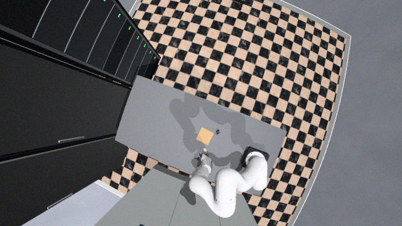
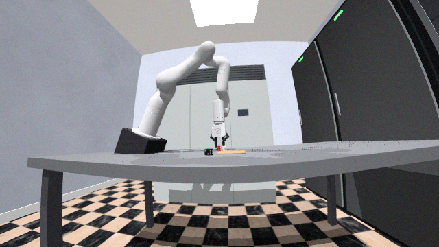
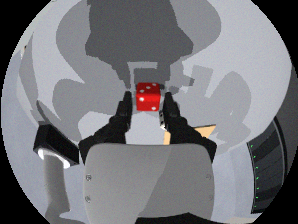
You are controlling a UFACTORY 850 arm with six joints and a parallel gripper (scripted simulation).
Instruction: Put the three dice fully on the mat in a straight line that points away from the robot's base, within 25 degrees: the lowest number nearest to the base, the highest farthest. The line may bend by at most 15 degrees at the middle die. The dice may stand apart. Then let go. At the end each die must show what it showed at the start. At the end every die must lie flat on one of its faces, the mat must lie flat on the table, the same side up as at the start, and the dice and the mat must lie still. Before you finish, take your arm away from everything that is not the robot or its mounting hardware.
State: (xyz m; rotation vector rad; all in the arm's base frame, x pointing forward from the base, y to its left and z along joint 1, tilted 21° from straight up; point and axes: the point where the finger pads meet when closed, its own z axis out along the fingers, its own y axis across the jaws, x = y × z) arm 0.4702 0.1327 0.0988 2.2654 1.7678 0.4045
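Right now my hand is 30 mm above the red die. From my hand the other things lie so: tan mat: 70 mm ahead, 190 mm to the right, 40 mm below; black die: 40 mm behind, 280 mm to the right, 30 mm below; white die: 30 mm ahead, 60 mm to the right, 30 mm below.
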